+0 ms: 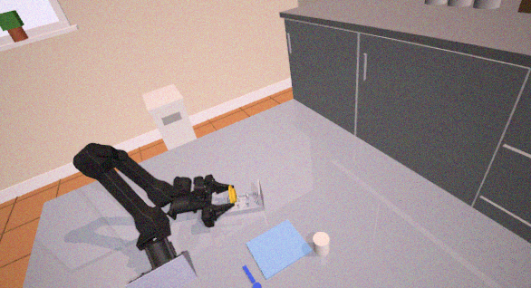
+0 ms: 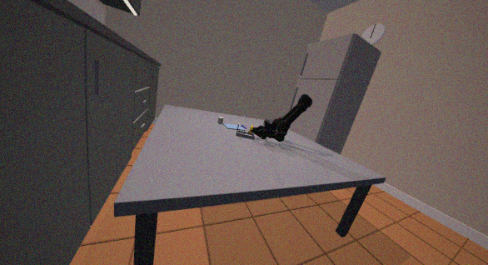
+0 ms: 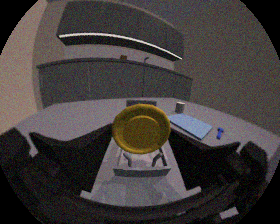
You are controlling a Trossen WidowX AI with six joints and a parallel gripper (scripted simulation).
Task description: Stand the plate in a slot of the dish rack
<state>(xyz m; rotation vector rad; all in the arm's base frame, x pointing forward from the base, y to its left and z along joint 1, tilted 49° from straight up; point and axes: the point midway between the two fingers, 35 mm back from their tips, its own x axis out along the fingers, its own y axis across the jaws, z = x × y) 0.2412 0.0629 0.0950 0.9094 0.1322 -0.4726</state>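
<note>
The yellow plate is 1 cm behind my gripper tip. The rest, counted from my gripper tip: blue utensil (26 cm to the right, 9 cm behind, 5 cm below); white cup (30 cm to the right, 11 cm ahead, 3 cm below); grey dish rack (3 cm below, 2 cm to the right, 2 cm ahead).
</note>
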